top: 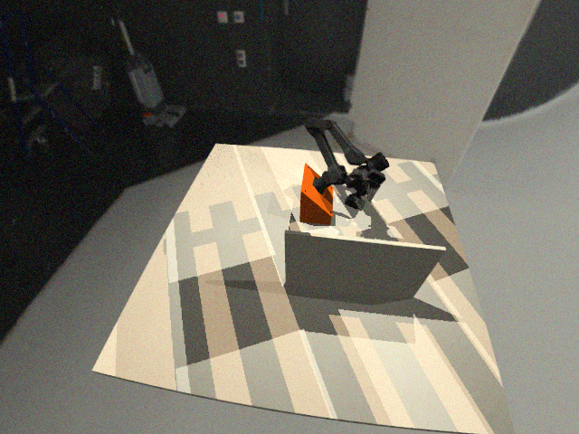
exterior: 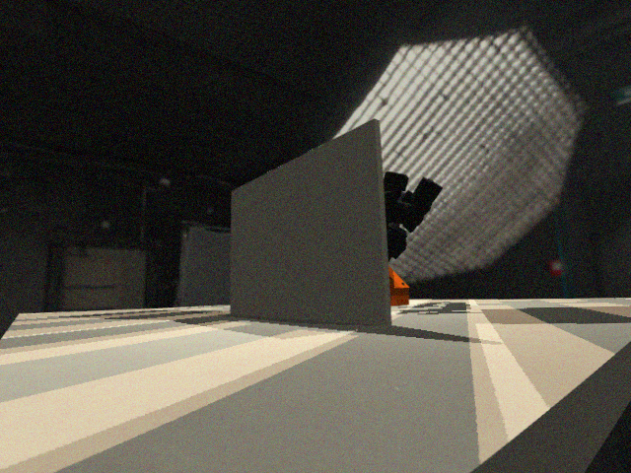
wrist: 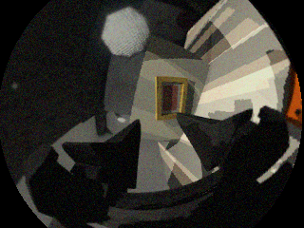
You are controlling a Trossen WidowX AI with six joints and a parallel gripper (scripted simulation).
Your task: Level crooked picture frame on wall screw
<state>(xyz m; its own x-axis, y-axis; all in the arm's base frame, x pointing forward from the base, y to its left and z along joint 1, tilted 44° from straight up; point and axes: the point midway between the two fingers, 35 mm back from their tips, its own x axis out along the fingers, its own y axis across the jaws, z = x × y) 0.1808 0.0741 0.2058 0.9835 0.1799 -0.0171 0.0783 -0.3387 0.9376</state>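
The picture frame lies 190 mm ahead of my gripper tip and 90 mm below it. The rest, counted from my gripper tip: wall panel: 200 mm ahead, 90 mm below.
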